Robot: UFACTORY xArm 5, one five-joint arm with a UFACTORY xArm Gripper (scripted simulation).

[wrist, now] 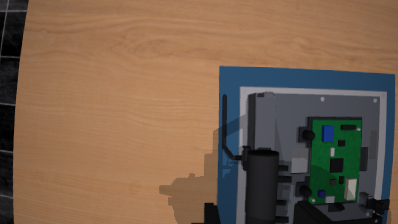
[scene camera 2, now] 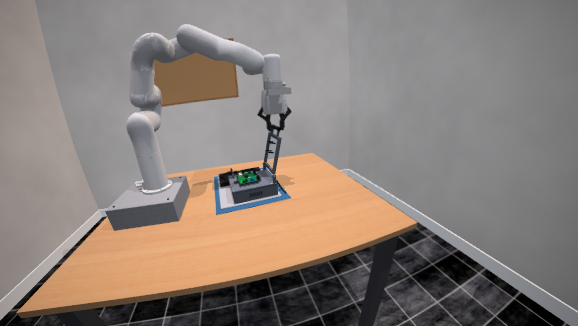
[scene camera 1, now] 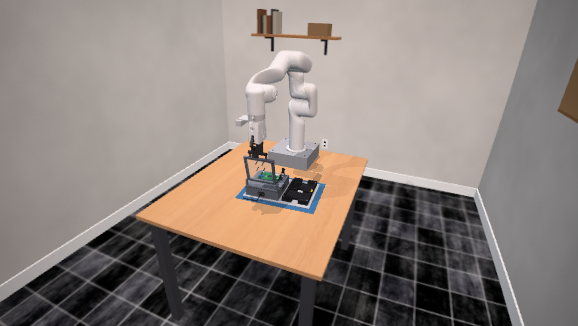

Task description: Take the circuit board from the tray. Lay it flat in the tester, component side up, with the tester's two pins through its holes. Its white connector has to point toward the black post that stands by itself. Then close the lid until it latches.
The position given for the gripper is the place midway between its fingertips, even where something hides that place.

In view: the gripper [scene camera 2: 276, 130], a green circuit board [wrist: 335, 152] and a clear-windowed lid [scene camera 1: 262, 170].
